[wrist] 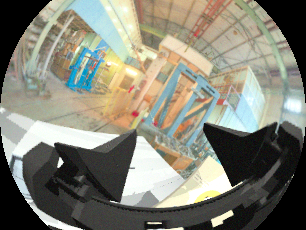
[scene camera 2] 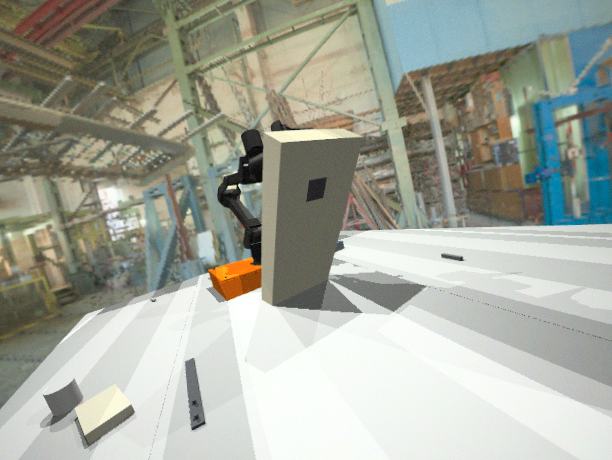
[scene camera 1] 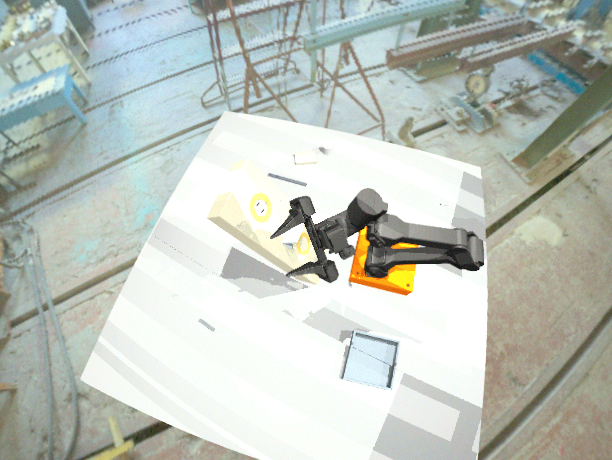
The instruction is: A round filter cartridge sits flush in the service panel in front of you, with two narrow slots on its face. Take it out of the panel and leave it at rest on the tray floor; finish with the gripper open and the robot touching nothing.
My gripper (scene camera 1: 278, 257) is open, with nothing in its grasp. Further things: a tray (scene camera 1: 371, 359), a small cylinder (scene camera 2: 63, 395) and a cream service panel (scene camera 1: 233, 210).
My gripper shows as well in the wrist view (wrist: 171, 130).
